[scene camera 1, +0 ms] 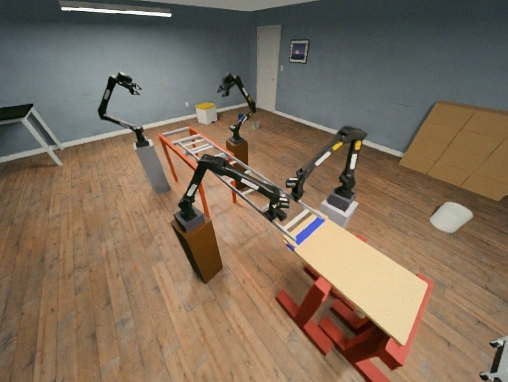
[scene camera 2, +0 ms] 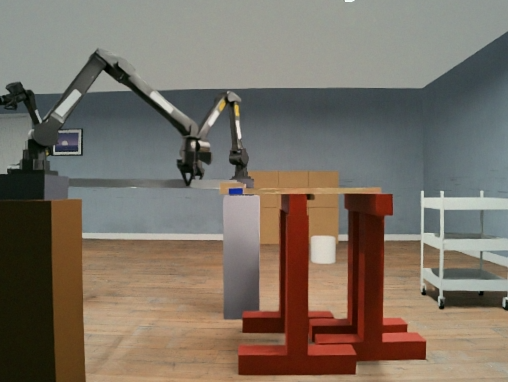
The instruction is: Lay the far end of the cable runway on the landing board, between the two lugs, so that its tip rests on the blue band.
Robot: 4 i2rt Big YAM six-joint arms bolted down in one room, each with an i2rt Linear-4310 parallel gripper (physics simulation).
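The grey cable runway (scene camera 1: 297,220) (scene camera 2: 125,183) spans from the orange frame to the landing board (scene camera 1: 370,275) (scene camera 2: 325,190). Its far end is over the board's near edge at the blue band (scene camera 1: 310,230); whether it touches is unclear. A lug (scene camera 2: 231,185) hides part of the tip in scene camera 2. The front left arm's gripper (scene camera 1: 274,217) (scene camera 2: 188,182) is at the near rail, and the front right arm's gripper (scene camera 1: 295,194) is at the other rail; their finger closure is unclear. The back left gripper (scene camera 1: 137,91) is open in the air. The back right gripper (scene camera 1: 220,91) is raised, fingers unclear.
The orange frame (scene camera 1: 204,200) carries the runway's back part. Red trestles (scene camera 1: 312,300) (scene camera 2: 297,280) hold up the board. Brown pedestals (scene camera 1: 202,250) (scene camera 2: 67,290) and pale pedestals (scene camera 1: 154,167) (scene camera 2: 241,255) carry the arms. A white bin (scene camera 1: 451,217) (scene camera 2: 323,249) and a cart (scene camera 2: 441,245) stand beyond.
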